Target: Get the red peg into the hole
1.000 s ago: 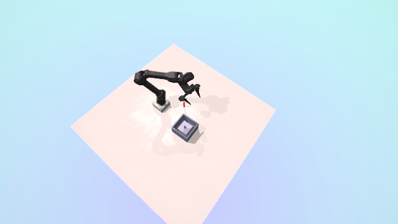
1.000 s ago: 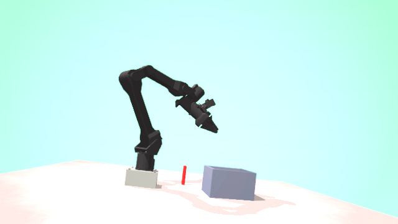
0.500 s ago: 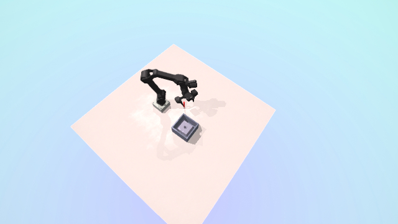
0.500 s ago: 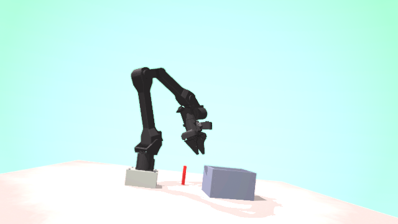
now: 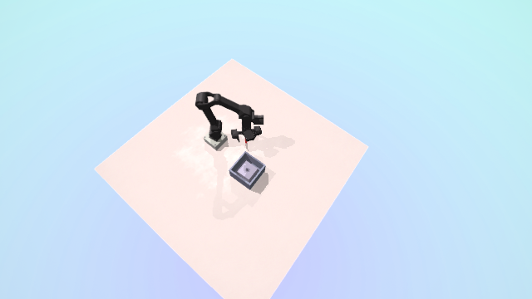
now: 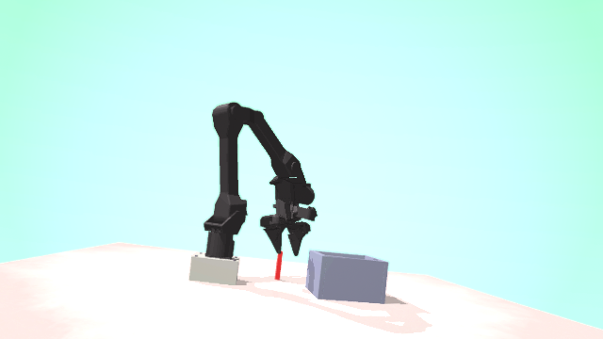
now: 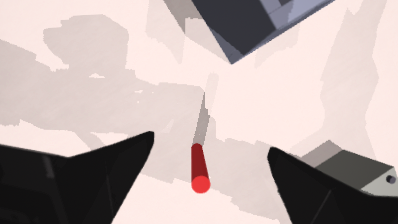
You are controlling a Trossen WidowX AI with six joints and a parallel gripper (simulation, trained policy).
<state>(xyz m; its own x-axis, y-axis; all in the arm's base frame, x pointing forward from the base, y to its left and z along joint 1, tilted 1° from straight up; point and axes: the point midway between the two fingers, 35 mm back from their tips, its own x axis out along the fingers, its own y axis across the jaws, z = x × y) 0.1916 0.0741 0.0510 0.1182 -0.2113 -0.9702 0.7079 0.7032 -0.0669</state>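
The red peg lies 2 cm behind my gripper tip, 2 cm to the left of it and 3 cm below it. The rest, counted from my gripper tip: blue-grey box 11 cm ahead, 16 cm to the right, 5 cm below.
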